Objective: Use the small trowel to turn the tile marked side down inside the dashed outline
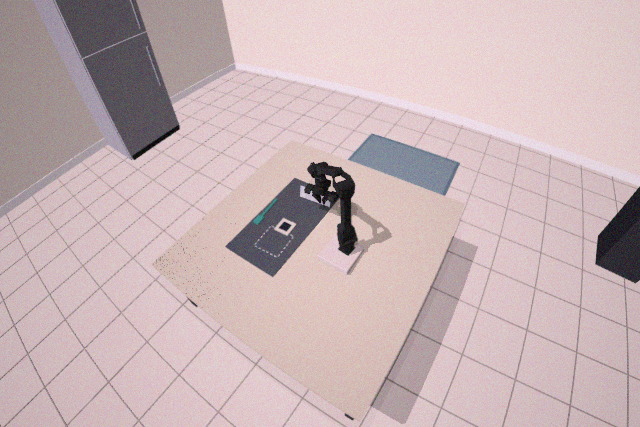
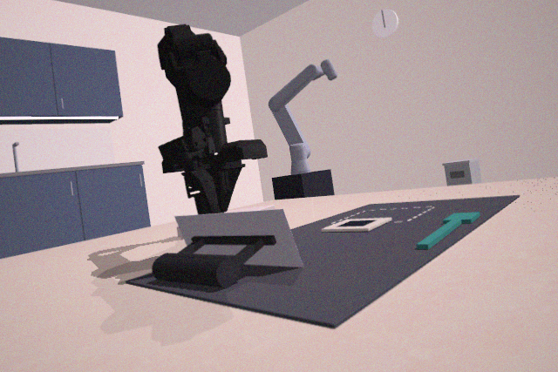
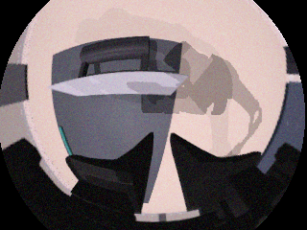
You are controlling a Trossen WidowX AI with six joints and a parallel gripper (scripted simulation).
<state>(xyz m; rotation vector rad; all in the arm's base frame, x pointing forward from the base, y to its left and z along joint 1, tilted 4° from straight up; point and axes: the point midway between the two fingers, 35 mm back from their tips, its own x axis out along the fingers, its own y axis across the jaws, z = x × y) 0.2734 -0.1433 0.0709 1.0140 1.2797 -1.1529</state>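
Now: gripper tip 120 mm short of the trowel, 70 mm to the left of it and 40 mm above it. Also, from my gripper tip: teal t-shaped tool: 260 mm ahead, 220 mm to the left, 60 mm below; dark mat: 130 mm ahead, 180 mm to the left, 90 mm below; white tile: 100 mm ahead, 210 mm to the left, 60 mm below.
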